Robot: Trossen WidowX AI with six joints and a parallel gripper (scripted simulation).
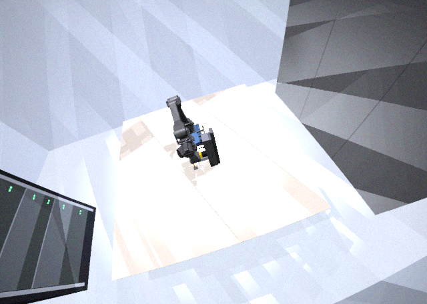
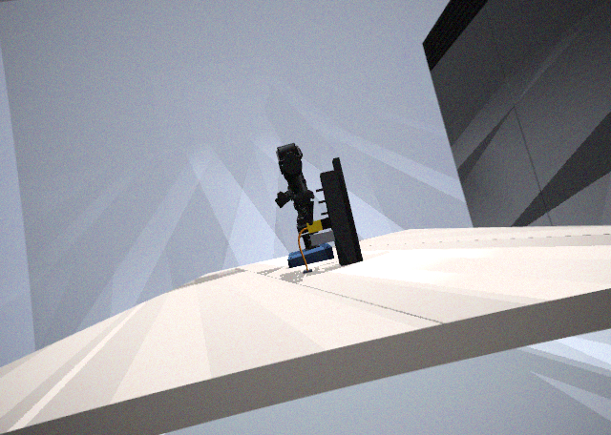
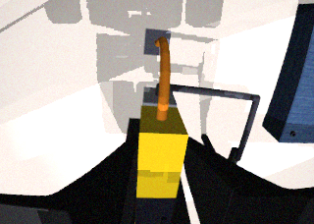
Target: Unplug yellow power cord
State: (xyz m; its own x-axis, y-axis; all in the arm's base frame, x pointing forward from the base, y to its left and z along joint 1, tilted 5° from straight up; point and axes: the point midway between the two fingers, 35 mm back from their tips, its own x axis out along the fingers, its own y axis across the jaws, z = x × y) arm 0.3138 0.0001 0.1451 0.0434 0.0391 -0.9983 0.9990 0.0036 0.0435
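The yellow plug lies 30 mm to the left of my gripper tip.
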